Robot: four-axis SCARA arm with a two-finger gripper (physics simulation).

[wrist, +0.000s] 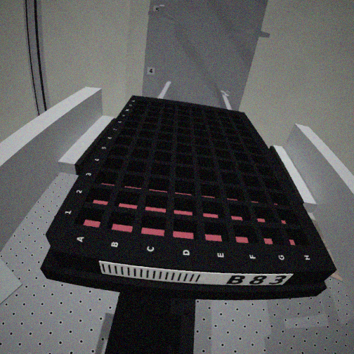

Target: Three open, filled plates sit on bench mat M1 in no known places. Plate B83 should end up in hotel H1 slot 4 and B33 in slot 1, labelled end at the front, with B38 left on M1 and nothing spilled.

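Observation:
My gripper (196, 120) is shut on plate B83, one finger on each long side. Plate B83 (195, 170) is black and looks level; its white label "B83" faces the camera and pink liquid shows in the wells of the nearest rows. No spill shows on its top. Beyond its far end stands a grey upright panel (205, 55), apparently hotel H1, with small tags "5" and, lower, "4". Two pale ledges show beside the plate's far edge near tag 4. The plate hides the hotel's lower part. B33, B38 and M1 cannot be made out.
A black block or column (152, 320) shows below the plate's labelled end. The grey bench (45, 220) with small holes lies far below. Dark vertical lines (35, 55) run down the pale wall at the upper left. A small bracket (265, 34) sticks out at the panel's right edge.

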